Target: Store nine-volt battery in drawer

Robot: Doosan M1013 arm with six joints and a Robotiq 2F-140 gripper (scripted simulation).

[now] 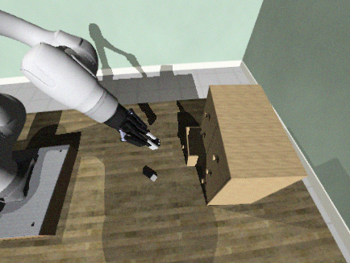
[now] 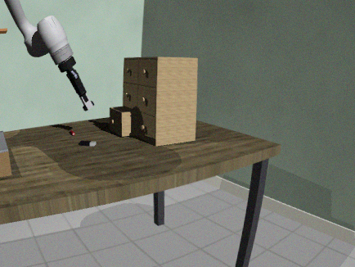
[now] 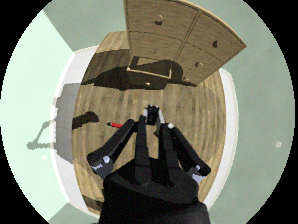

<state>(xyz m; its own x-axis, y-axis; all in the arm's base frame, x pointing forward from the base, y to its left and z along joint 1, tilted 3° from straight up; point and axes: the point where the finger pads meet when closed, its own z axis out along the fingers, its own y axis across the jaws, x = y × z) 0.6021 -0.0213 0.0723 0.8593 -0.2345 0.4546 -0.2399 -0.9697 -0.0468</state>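
The nine-volt battery is 2 cm ahead of my hand and 2 cm below it. From my hand the other things lie so: small red object 1 cm behind, 12 cm to the left, 16 cm below; small white-and-dark object 4 cm behind, 8 cm to the right, 16 cm below.
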